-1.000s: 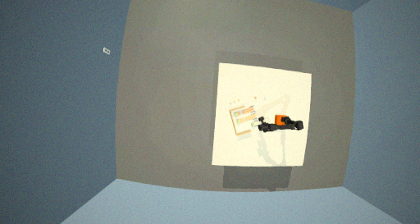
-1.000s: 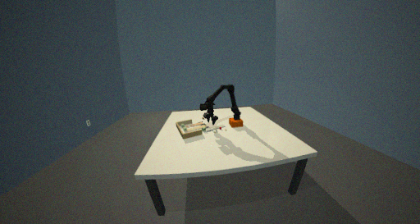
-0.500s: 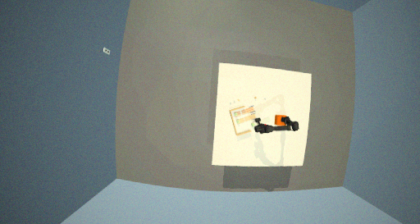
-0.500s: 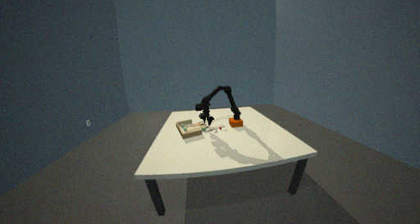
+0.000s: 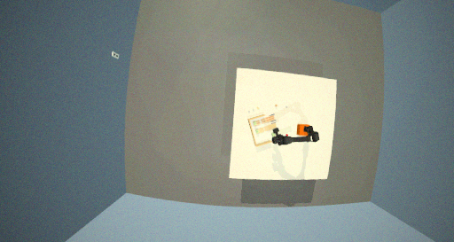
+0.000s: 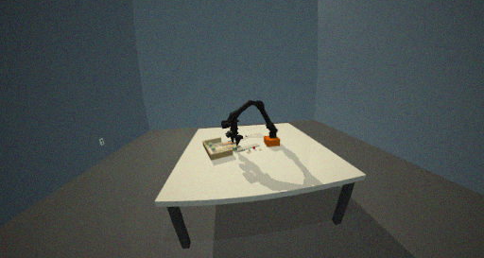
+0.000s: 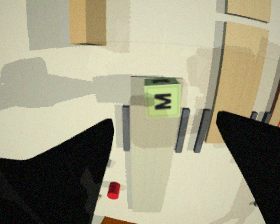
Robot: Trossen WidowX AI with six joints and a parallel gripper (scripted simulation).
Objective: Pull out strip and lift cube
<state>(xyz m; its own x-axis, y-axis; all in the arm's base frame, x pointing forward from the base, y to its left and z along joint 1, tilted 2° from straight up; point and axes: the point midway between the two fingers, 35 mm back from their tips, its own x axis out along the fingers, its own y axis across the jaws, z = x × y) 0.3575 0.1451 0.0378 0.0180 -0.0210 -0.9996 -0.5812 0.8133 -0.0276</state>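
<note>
Right now the strip is 10 cm behind my gripper tip, 6 cm below it and 5 cm to the right of it. From my gripper tip the other things lie so: red cube (17 cm behind, 5 cm below, 3 cm to the right).
</note>
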